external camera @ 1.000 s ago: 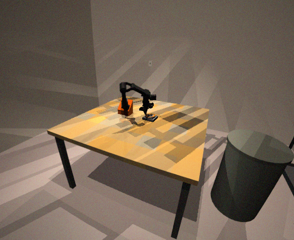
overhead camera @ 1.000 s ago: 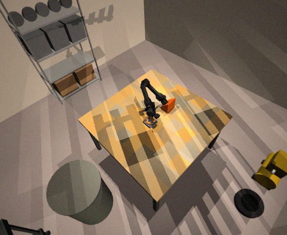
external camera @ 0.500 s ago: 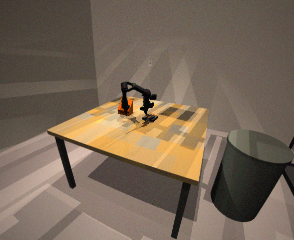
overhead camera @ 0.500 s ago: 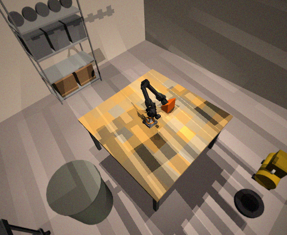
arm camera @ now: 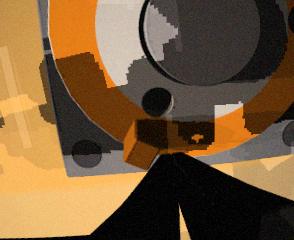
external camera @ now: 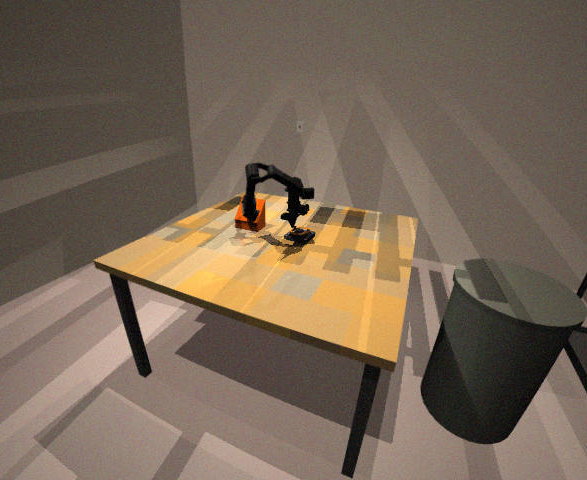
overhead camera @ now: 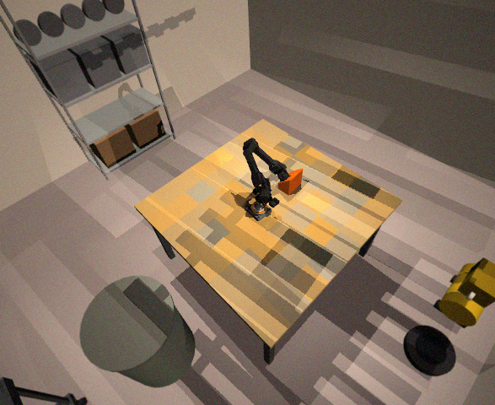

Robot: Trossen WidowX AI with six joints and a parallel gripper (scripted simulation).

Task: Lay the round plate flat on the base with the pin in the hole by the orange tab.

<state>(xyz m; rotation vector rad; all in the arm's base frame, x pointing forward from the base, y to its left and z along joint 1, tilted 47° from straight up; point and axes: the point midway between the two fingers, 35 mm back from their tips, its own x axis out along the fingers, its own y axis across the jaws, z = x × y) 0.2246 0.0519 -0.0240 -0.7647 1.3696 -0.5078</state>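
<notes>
My gripper tip is 3 cm short of the round plate.
</notes>
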